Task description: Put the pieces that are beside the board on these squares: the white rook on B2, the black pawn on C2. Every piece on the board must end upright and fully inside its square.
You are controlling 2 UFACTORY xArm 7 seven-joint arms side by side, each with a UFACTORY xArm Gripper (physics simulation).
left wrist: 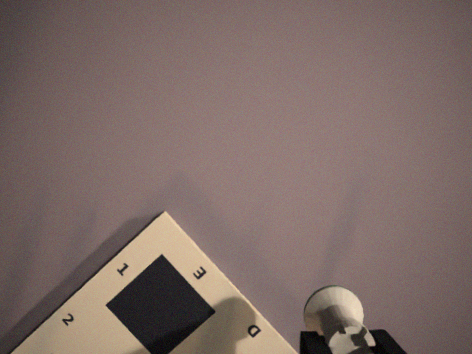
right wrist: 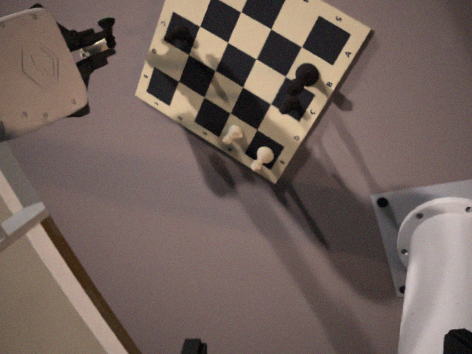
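Seen in the pictures: left gripper, fingertip midpoint: (right wrist: 102, 46); left arm's base, origin of the base link: (right wrist: 450, 242).
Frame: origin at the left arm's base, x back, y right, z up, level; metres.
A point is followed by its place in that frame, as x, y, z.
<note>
My left gripper (left wrist: 350, 345) {-0.291, 0.348, 0.077} (right wrist: 102, 46) {-0.291, 0.348, 0.077} is shut on the white rook (left wrist: 334, 312) {-0.311, 0.347, 0.074} (right wrist: 94, 48) {-0.302, 0.350, 0.080} and holds it off the board, past the board's edge near the E and D labels. In the left wrist view the rook's wide base points up the frame. In the right wrist view a dark shape (right wrist: 107, 30) {-0.277, 0.361, 0.076}, which looks like the black pawn, shows at the left fingertips. I cannot tell whether it touches them. My right gripper (right wrist: 325, 345) {-0.019, 0.198, 0.352} is open, its fingers at the bottom edge. The board (left wrist: 165, 227) {-0.331, 0.280, 0.006} (right wrist: 352, 29) {-0.047, 0.270, 0.006} shows in part in both views; squares B2 and C2 do not show clearly.
White pawn-like pieces (right wrist: 264, 156) {-0.185, 0.161, 0.019} (right wrist: 233, 134) {-0.212, 0.197, 0.020} stand near one board corner. Dark pieces (right wrist: 307, 74) {-0.102, 0.241, 0.022} (right wrist: 179, 35) {-0.231, 0.327, 0.018} stand elsewhere on the board. A light-walled box (right wrist: 65, 280) is at the lower left and a white arm base (right wrist: 440, 240) {-0.005, 0.047, 0.061} at the right.
</note>
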